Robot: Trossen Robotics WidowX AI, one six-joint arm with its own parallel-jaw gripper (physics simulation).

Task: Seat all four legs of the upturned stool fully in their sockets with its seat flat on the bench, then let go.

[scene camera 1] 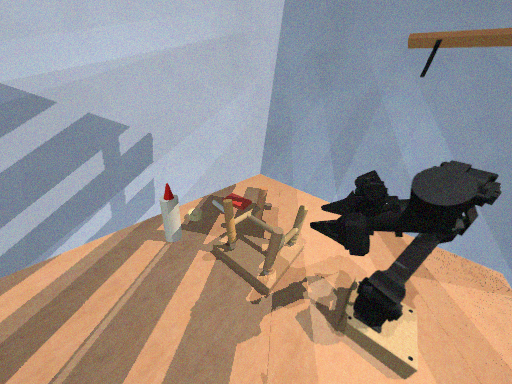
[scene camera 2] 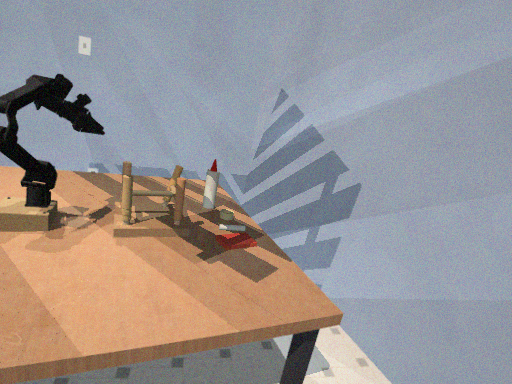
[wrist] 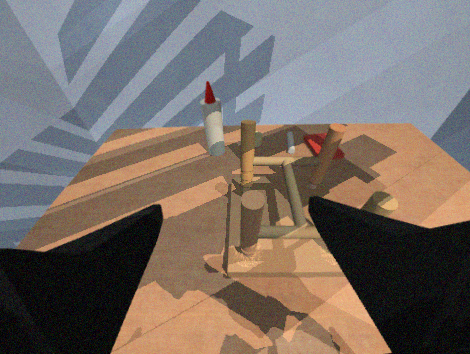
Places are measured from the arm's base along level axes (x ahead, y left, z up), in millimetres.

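Pixels of known places: gripper, fingertip midpoint: (scene camera 1: 316, 215) (scene camera 2: 103, 131) (wrist: 236, 207); arm's base at its link origin: (scene camera 1: 368, 314) (scene camera 2: 37, 204).
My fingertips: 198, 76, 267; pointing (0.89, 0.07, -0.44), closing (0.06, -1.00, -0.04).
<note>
For each thing: its top centre in the pictures, then the offset to it from my fingertips, as dx, dy, dz. Level surfaces: height alone.
- bench at its surface level: dz -322
- left leg at its top centre: (wrist: 247, 125) (scene camera 1: 231, 202) +270, -22, -102
- white glue bottle at its top centre: (wrist: 207, 81) (scene camera 1: 167, 183) (scene camera 2: 215, 159) +479, +77, -81
- small pale ring at its top centre: (wrist: 254, 135) (scene camera 2: 227, 211) (scene camera 1: 195, 211) +524, -62, -291
- white cylinder at its top centre: (wrist: 291, 139) (scene camera 2: 232, 225) +502, -194, -299
- red block at its top centre: (scene camera 2: 236, 238) (wrist: 323, 144) (scene camera 1: 237, 199) +477, -305, -305
The upturned stool's square seat (scene camera 1: 240, 270) (scene camera 2: 150, 232) (wrist: 295, 267) lies flat on the bench (scene camera 1: 165, 345) (scene camera 2: 150, 300). Its four legs point up, joined by rungs (scene camera 2: 150, 193) (wrist: 294, 195). The near leg (scene camera 1: 271, 252) (wrist: 251, 222) and left leg (scene camera 1: 229, 222) (wrist: 248, 152) stand in wrist view; another leg (scene camera 1: 297, 225) (wrist: 379, 203) and a reddish one (scene camera 2: 180, 202) (wrist: 329, 156) lean outward. The leg feet meet the seat; how deep they sit in the sockets cannot be told. My gripper (scene camera 1: 317, 216) (scene camera 2: 103, 132) (wrist: 236, 207) is open and empty, above and clear of the stool on the robot-base side.
A white glue bottle (scene camera 1: 171, 220) (scene camera 2: 210, 190) (wrist: 214, 127) with a red tip stands beyond the stool. A small pale ring (scene camera 2: 226, 217), a white cylinder (scene camera 2: 232, 228) (wrist: 291, 142) and a red block (scene camera 1: 237, 201) (scene camera 2: 236, 241) lie near it. The robot's base board (scene camera 1: 385, 335) is at the right.
</note>
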